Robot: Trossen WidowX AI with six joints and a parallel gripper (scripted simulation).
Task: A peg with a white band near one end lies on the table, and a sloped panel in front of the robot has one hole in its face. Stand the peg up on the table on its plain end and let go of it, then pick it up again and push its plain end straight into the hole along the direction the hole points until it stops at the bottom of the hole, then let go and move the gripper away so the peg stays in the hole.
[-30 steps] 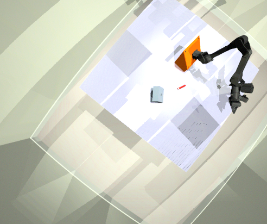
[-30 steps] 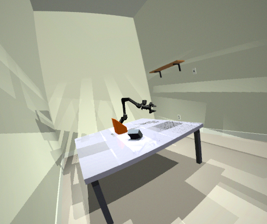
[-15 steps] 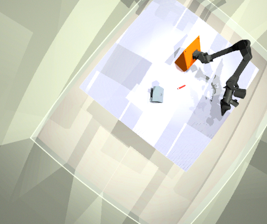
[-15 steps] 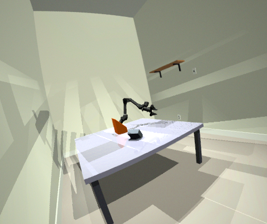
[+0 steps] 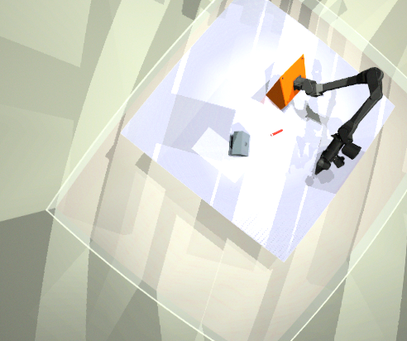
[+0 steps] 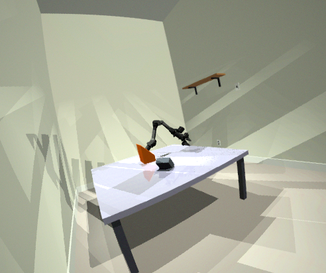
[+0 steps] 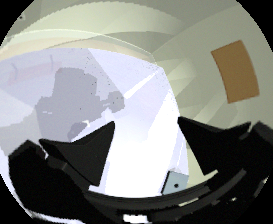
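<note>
Now: the red peg 10 mm behind my gripper tip, 310 mm to the right of it and 110 mm below it. The rest, counted from my gripper tip: grey sloped panel (200 mm ahead, 400 mm to the right, 70 mm below).
</note>
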